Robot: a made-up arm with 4 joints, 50 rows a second.
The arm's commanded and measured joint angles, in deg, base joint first. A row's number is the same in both.
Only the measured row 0 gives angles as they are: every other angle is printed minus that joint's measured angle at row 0.
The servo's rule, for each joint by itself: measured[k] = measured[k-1] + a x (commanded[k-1-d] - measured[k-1]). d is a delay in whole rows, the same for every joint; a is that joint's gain. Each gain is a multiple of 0.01, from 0.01 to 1. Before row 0 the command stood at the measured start. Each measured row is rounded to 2 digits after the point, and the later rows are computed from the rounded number. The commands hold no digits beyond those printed.
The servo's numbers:
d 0
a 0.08 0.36 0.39 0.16
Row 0, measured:
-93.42, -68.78, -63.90, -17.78
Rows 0 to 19, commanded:
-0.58, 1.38, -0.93, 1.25
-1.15, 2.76, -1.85, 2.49
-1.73, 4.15, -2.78, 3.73
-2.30, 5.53, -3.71, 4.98
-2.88, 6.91, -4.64, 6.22
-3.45, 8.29, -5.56, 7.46
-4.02, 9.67, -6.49, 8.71
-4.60, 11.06, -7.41, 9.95
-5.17, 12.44, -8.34, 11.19
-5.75, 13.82, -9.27, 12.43
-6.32, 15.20, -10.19, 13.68
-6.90, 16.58, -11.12, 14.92
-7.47, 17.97, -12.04, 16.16
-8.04, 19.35, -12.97, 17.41
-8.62, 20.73, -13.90, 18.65
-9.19, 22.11, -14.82, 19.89
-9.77, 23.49, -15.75, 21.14
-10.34, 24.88, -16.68, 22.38
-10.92, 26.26, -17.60, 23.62
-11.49, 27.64, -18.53, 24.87
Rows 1 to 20, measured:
-0.05, 0.50, -0.36, 0.20
-0.14, 1.31, -0.94, 0.57
-0.27, 2.33, -1.66, 1.08
-0.43, 3.48, -2.46, 1.70
-0.63, 4.71, -3.31, 2.42
-0.86, 6.00, -4.19, 3.23
-1.11, 7.32, -5.09, 4.11
-1.39, 8.67, -5.99, 5.04
-1.69, 10.03, -6.91, 6.02
-2.01, 11.39, -7.83, 7.05
-2.35, 12.76, -8.75, 8.11
-2.71, 14.14, -9.67, 9.20
-3.09, 15.52, -10.59, 10.31
-3.49, 16.90, -11.52, 11.45
-3.90, 18.28, -12.45, 12.60
-4.32, 19.66, -13.37, 13.77
-4.76, 21.04, -14.30, 14.95
-5.21, 22.42, -15.23, 16.14
-5.67, 23.80, -16.15, 17.34
-6.14, 25.18, -17.08, 18.54

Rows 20 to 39, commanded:
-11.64, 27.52, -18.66, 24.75
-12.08, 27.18, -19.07, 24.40
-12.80, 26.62, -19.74, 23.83
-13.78, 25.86, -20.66, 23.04
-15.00, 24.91, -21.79, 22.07
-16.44, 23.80, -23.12, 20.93
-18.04, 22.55, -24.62, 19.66
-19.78, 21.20, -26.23, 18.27
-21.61, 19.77, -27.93, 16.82
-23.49, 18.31, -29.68, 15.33
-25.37, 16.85, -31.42, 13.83
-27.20, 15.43, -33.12, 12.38
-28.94, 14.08, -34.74, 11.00
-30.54, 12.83, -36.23, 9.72
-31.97, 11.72, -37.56, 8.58
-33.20, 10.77, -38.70, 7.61
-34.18, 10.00, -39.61, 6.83
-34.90, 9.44, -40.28, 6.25
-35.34, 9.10, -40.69, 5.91
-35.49, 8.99, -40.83, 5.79
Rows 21 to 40, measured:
-6.58, 26.02, -17.70, 19.53
-7.02, 26.44, -18.23, 20.31
-7.48, 26.50, -18.82, 20.87
-7.98, 26.27, -19.54, 21.22
-8.54, 25.78, -20.42, 21.36
-9.17, 25.07, -21.47, 21.29
-9.88, 24.16, -22.70, 21.03
-10.67, 23.09, -24.08, 20.59
-11.55, 21.89, -25.58, 19.99
-12.51, 20.60, -27.18, 19.24
-13.54, 19.25, -28.83, 18.37
-14.63, 17.87, -30.50, 17.41
-15.77, 16.51, -32.15, 16.38
-16.95, 15.19, -33.74, 15.31
-18.15, 13.94, -35.23, 14.23
-19.35, 12.80, -36.58, 13.17
-20.54, 11.79, -37.76, 12.16
-21.69, 10.94, -38.74, 11.21
-22.78, 10.28, -39.50, 10.36
-23.80, 9.82, -40.02, 9.63

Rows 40 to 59, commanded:
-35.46, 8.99, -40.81, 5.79
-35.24, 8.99, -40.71, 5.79
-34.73, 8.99, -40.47, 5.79
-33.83, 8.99, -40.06, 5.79
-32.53, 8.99, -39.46, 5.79
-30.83, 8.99, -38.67, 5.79
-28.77, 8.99, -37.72, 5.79
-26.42, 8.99, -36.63, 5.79
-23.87, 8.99, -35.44, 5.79
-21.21, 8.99, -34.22, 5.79
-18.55, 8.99, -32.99, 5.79
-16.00, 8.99, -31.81, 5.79
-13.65, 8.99, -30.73, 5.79
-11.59, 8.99, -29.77, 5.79
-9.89, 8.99, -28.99, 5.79
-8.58, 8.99, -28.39, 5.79
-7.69, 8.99, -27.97, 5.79
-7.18, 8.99, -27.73, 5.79
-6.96, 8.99, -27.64, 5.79
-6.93, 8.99, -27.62, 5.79
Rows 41 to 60, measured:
-24.73, 9.52, -40.33, 9.02
-25.57, 9.33, -40.48, 8.50
-26.30, 9.21, -40.48, 8.07
-26.90, 9.13, -40.32, 7.71
-27.35, 9.08, -39.98, 7.40
-27.63, 9.05, -39.47, 7.14
-27.72, 9.03, -38.79, 6.92
-27.62, 9.02, -37.95, 6.74
-27.32, 9.01, -36.97, 6.59
-26.83, 9.00, -35.90, 6.46
-26.17, 9.00, -34.77, 6.35
-25.36, 9.00, -33.62, 6.26
-24.42, 9.00, -32.49, 6.18
-23.39, 9.00, -31.43, 6.12
-22.31, 9.00, -30.48, 6.07
-21.21, 9.00, -29.66, 6.03
-20.13, 9.00, -29.00, 5.99
-19.09, 9.00, -28.50, 5.96
-18.12, 9.00, -28.16, 5.93
-17.22, 9.00, -27.95, 5.91

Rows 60 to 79, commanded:
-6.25, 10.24, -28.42, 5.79
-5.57, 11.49, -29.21, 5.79
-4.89, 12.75, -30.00, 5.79
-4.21, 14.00, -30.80, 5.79
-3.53, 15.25, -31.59, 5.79
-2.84, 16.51, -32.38, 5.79
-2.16, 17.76, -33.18, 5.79
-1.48, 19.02, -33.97, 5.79
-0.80, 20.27, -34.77, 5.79
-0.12, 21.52, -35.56, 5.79
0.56, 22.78, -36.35, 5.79
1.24, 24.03, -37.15, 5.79
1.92, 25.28, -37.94, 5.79
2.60, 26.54, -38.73, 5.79
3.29, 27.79, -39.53, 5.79
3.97, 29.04, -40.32, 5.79
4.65, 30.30, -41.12, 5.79
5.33, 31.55, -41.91, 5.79
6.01, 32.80, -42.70, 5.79
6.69, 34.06, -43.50, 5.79
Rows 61 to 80, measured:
-16.34, 9.45, -28.13, 5.89
-15.48, 10.18, -28.55, 5.87
-14.63, 11.11, -29.12, 5.86
-13.80, 12.15, -29.78, 5.85
-12.98, 13.27, -30.49, 5.84
-12.17, 14.44, -31.23, 5.83
-11.37, 15.64, -31.99, 5.82
-10.58, 16.86, -32.76, 5.82
-9.80, 18.09, -33.54, 5.82
-9.03, 19.32, -34.33, 5.82
-8.26, 20.57, -35.12, 5.82
-7.50, 21.82, -35.91, 5.82
-6.75, 23.07, -36.70, 5.82
-6.00, 24.32, -37.49, 5.82
-5.26, 25.57, -38.29, 5.82
-4.52, 26.82, -39.08, 5.82
-3.79, 28.07, -39.88, 5.82
-3.06, 29.32, -40.67, 5.82
-2.33, 30.57, -41.46, 5.82
-1.61, 31.83, -42.26, 5.82

